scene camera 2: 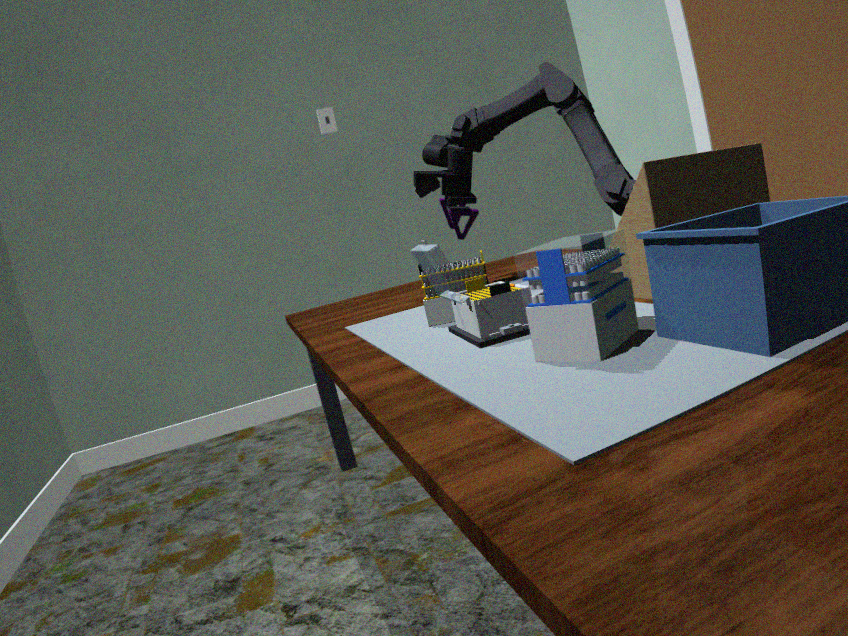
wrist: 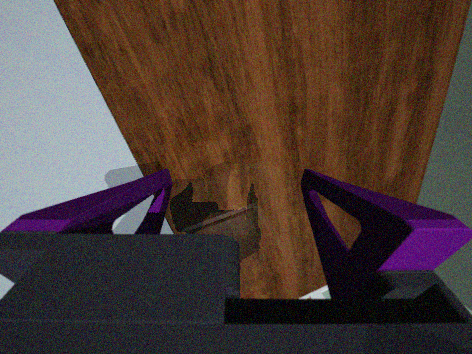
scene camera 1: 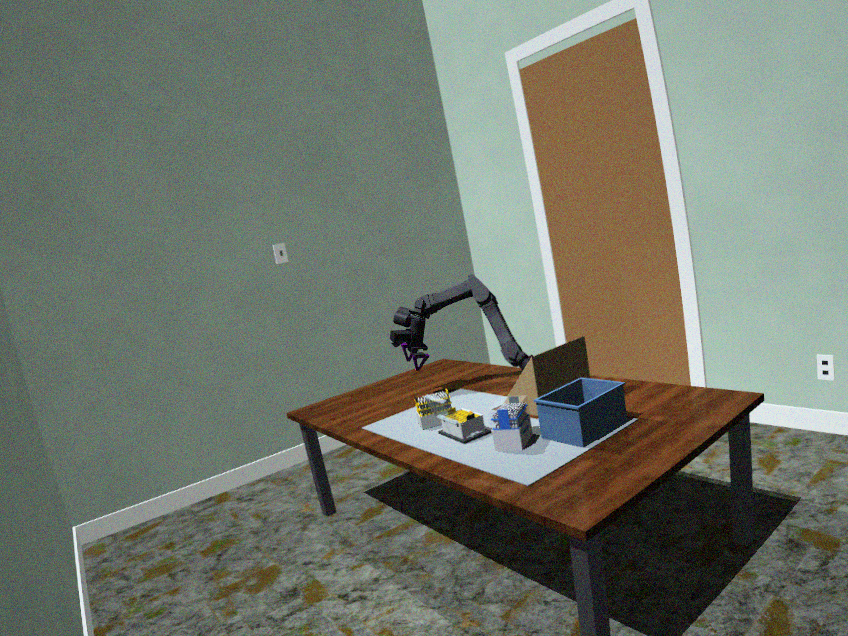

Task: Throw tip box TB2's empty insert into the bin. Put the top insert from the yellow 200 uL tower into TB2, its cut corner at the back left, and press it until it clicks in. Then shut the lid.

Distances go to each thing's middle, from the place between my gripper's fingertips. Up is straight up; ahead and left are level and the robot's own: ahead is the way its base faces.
Labels:
Right now the blue bin (scene camera 2: 758, 279) is 6 cm ahead of my hand, 85 cm to the left of it and 7 cm below it.

